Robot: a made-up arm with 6 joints. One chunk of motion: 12 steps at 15 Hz.
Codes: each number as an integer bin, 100 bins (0 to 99) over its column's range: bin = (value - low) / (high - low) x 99, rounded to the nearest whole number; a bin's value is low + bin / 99 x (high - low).
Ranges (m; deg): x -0.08..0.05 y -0.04..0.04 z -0.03..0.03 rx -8..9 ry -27..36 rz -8..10
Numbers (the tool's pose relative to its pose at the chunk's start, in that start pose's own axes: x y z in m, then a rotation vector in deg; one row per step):
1: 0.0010 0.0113 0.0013 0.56 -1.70 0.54
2: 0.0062 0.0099 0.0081 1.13 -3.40 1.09
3: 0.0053 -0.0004 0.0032 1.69 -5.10 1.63
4: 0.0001 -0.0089 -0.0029 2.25 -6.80 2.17
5: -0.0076 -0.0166 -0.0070 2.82 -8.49 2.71
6: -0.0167 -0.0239 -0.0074 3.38 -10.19 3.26
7: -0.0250 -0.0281 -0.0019 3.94 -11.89 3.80
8: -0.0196 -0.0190 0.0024 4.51 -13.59 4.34
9: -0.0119 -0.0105 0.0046 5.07 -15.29 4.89
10: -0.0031 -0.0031 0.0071 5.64 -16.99 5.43
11: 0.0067 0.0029 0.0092 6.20 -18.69 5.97
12: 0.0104 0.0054 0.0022 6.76 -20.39 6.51
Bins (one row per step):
1: 62 63 52 50 40 47
2: 66 62 63 53 37 50
3: 65 49 55 56 34 53
4: 61 38 45 60 32 56
5: 55 29 38 63 29 59
6: 48 20 37 66 26 62
7: 42 15 46 70 24 65
8: 46 26 53 73 21 68
9: 52 37 57 76 18 71
10: 59 46 61 79 16 74
11: 66 53 65 83 13 77
12: 69 56 53 86 10 80

